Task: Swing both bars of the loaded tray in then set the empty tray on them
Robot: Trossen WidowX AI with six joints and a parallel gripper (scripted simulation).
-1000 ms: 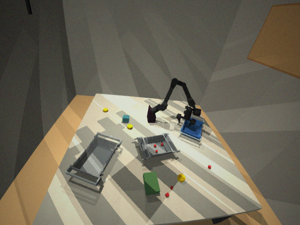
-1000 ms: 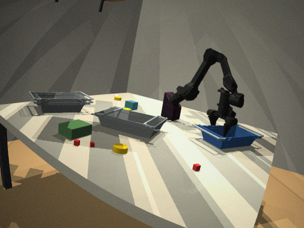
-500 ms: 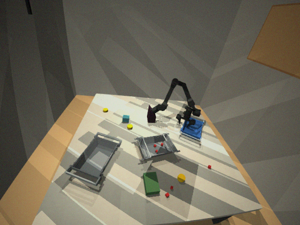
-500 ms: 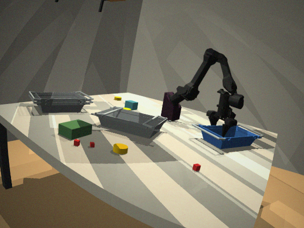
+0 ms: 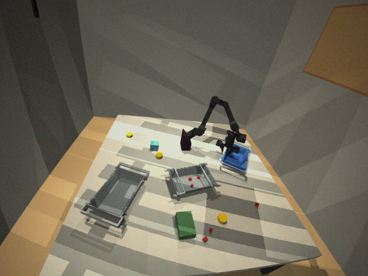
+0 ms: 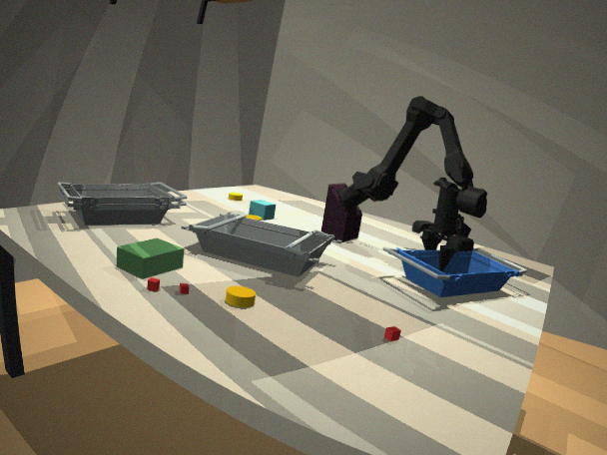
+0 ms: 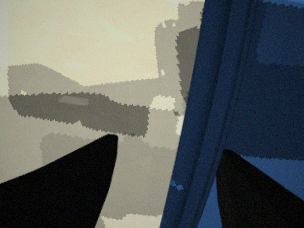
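Right now the blue tray is 8 cm to the left of my gripper tip, 4 cm ahead of it and 3 cm above it. Also, from my gripper tip: cyan cube (57 cm to the right, 1 cm above); green block (59 cm ahead, 34 cm to the right, 1 cm above).
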